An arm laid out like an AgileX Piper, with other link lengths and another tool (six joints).
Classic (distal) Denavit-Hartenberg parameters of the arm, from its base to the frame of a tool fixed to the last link. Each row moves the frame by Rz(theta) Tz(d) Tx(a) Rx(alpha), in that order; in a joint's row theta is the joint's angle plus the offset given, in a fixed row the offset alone. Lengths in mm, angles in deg.
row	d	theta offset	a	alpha
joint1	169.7	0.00	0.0	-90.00
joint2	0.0	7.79	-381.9	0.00
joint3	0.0	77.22	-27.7	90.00
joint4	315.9	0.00	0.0	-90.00
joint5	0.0	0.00	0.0	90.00
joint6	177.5	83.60	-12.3	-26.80
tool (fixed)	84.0	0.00	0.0	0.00
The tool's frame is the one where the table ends.
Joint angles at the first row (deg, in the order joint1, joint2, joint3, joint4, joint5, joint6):
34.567, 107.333, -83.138, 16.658, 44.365, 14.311
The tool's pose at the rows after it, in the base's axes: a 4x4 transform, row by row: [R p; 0 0 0 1], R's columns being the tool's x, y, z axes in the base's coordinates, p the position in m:
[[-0.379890 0.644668 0.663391 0.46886], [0.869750 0.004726 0.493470 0.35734], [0.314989 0.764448 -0.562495 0.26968], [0 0 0 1]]
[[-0.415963 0.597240 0.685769 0.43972], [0.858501 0.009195 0.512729 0.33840], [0.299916 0.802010 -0.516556 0.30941], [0 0 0 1]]
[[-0.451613 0.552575 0.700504 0.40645], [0.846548 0.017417 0.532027 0.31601], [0.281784 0.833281 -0.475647 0.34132], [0 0 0 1]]
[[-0.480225 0.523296 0.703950 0.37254], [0.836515 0.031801 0.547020 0.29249], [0.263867 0.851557 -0.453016 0.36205], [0 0 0 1]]
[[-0.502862 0.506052 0.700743 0.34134], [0.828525 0.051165 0.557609 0.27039], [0.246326 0.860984 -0.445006 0.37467], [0 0 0 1]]
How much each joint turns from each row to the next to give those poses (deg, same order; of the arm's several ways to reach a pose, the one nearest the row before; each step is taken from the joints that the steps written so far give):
0.459, -6.468, 3.261, -1.293, 0.196, -0.211
0.460, -7.493, 4.092, -1.399, 0.304, -0.336
0.353, -7.650, 4.422, -1.136, 0.634, -0.765
0.145, -6.977, 3.997, -0.791, 1.657, -0.892
0.014, -5.980, 3.144, -0.644, 2.458, -0.833

